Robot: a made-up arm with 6 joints. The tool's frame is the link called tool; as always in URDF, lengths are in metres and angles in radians. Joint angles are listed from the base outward.
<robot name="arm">
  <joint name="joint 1" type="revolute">
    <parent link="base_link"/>
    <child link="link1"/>
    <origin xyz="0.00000 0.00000 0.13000" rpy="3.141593 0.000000 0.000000"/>
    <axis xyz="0 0 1"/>
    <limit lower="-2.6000" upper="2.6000"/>
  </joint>
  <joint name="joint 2" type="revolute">
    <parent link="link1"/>
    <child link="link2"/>
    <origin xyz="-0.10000 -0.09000 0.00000" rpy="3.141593 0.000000 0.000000"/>
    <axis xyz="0 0 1"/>
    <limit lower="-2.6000" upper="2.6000"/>
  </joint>
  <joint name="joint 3" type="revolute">
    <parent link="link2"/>
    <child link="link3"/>
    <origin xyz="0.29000 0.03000 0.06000" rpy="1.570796 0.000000 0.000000"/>
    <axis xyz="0 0 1"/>
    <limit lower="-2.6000" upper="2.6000"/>
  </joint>
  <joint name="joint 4" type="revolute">
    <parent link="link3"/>
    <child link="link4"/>
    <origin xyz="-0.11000 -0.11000 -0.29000" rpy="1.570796 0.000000 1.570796"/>
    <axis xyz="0 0 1"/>
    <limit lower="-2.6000" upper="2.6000"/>
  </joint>
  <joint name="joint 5" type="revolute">
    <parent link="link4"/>
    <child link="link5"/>
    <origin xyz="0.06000 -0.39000 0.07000" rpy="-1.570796 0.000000 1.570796"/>
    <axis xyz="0 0 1"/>
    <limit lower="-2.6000" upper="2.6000"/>
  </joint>
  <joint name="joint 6" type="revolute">
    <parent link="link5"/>
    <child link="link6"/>
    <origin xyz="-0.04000 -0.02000 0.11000" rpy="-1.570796 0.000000 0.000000"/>
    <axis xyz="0 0 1"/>
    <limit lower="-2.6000" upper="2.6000"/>
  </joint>
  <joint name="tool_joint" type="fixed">
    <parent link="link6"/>
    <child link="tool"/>
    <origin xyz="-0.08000 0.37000 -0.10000" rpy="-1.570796 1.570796 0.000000"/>
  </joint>
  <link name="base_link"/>
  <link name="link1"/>
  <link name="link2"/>
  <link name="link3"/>
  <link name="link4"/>
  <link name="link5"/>
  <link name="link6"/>
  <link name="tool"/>
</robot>
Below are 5 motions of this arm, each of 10 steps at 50 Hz.
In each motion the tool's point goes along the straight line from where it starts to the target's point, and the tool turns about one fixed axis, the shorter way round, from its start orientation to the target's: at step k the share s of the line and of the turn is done. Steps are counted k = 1, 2, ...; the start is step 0. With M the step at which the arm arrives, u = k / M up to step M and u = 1 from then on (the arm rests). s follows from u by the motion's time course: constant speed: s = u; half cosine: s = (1 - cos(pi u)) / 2; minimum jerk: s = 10 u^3 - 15 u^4 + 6 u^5.
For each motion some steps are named. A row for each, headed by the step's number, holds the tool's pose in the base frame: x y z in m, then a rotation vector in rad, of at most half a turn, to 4 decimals.
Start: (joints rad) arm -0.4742 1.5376 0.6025 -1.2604 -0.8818 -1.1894
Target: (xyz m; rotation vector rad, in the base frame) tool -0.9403 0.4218 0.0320 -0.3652 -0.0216 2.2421
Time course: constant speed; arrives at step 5
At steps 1, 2, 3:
1: -0.9407 0.4204 0.0370 -0.3476 -0.0053 2.2525
2: -0.9406 0.4208 0.0357 -0.3520 -0.0094 2.2499
3: -0.9405 0.4211 0.0345 -0.3564 -0.0134 2.2473

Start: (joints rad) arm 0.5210 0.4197 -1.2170 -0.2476 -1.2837 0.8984
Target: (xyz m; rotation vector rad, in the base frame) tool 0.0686 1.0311 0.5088 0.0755 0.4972 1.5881
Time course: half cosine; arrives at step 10
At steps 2, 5, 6, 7, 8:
2: 0.0774 1.0601 0.4885 -0.0342 0.5096 1.5220
5: 0.0735 1.0471 0.4976 0.0146 0.5042 1.5519
6: 0.0720 1.0422 0.5010 0.0334 0.5021 1.5632
7: 0.0706 1.0377 0.5042 0.0503 0.5002 1.5733
8: 0.0695 1.0342 0.5067 0.0638 0.4986 1.5813

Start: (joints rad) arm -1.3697 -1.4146 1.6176 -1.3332 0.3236 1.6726
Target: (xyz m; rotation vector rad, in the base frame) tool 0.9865 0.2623 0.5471 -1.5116 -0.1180 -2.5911
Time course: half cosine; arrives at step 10
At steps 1, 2, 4, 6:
1: 1.0436 0.1997 0.4338 -1.7195 -0.0534 -2.5132
2: 1.0394 0.2042 0.4420 -1.7045 -0.0582 -2.5194
4: 1.0248 0.2203 0.4711 -1.6515 -0.0749 -2.5407
6: 1.0067 0.2401 0.5070 -1.5857 -0.0954 -2.5654

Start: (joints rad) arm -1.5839 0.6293 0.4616 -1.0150 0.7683 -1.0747
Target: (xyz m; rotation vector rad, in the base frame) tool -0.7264 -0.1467 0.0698 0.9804 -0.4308 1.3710
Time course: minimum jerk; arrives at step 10
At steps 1, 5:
1: -0.6707 -0.2493 0.0308 1.1996 -0.4148 1.5775
5: -0.6983 -0.1984 0.0501 1.0905 -0.4238 1.4756

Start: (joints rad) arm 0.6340 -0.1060 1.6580 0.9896 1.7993 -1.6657
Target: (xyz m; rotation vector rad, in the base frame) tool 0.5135 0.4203 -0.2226 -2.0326 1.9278 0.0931
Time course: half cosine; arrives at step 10
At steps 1, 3, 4, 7, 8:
1: 0.4308 0.4146 -0.2186 -2.3075 1.8055 0.0536
3: 0.4462 0.4157 -0.2193 -2.2568 1.8306 0.0612
4: 0.4580 0.4165 -0.2199 -2.2177 1.8491 0.0670
7: 0.4960 0.4191 -0.2217 -2.0911 1.9045 0.0851
8: 0.5054 0.4197 -0.2222 -2.0597 1.9172 0.0894

